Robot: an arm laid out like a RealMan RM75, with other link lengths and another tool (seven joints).
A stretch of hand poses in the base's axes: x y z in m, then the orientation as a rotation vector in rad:
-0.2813 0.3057 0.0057 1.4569 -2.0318 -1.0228
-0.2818 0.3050 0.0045 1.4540 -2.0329 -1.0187
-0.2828 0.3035 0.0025 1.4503 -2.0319 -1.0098
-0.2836 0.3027 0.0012 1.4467 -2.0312 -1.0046
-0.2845 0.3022 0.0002 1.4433 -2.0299 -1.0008
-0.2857 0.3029 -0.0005 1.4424 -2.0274 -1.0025
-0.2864 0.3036 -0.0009 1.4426 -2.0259 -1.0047
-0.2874 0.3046 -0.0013 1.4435 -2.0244 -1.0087
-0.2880 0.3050 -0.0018 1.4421 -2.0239 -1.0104
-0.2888 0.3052 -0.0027 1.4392 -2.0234 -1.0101
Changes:
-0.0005 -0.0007 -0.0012 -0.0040 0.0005 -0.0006
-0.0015 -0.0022 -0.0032 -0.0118 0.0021 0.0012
-0.0023 -0.0030 -0.0045 -0.0169 0.0040 0.0018
-0.0032 -0.0035 -0.0055 -0.0211 0.0063 0.0024
-0.0044 -0.0028 -0.0062 -0.0205 0.0087 0.0032
-0.0051 -0.0021 -0.0066 -0.0189 0.0099 0.0035
-0.0061 -0.0011 -0.0070 -0.0159 0.0108 0.0037
-0.0067 -0.0007 -0.0075 -0.0153 0.0123 0.0030
-0.0075 -0.0005 -0.0084 -0.0167 0.0143 0.0024

